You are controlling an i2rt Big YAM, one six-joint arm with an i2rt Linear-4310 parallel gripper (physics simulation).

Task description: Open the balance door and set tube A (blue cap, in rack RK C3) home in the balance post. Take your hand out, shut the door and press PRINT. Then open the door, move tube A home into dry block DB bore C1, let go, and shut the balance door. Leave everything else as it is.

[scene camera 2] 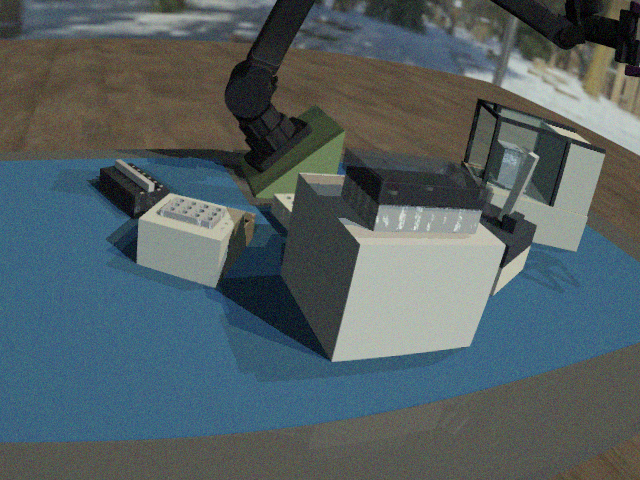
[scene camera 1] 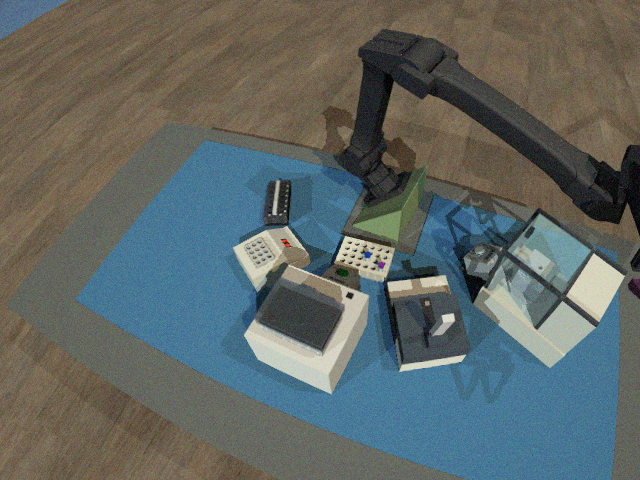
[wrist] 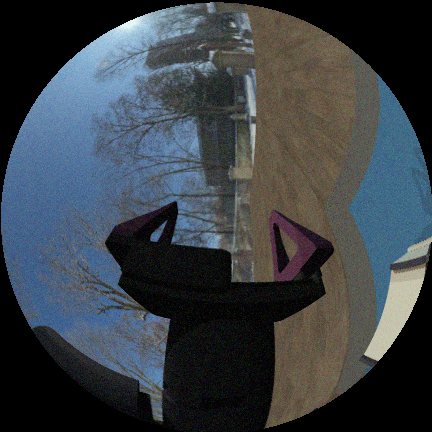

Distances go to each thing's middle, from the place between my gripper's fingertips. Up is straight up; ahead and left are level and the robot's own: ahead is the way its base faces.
Right now the glass-box balance point(scene camera 1: 549, 288) is 330 mm below my hand, 210 mm behind it and 70 mm to the right of it. From my hand the other things lie so: large box with dark lid point(scene camera 2: 390, 259) 540 mm to the right, 350 mm below, 30 mm ahead.
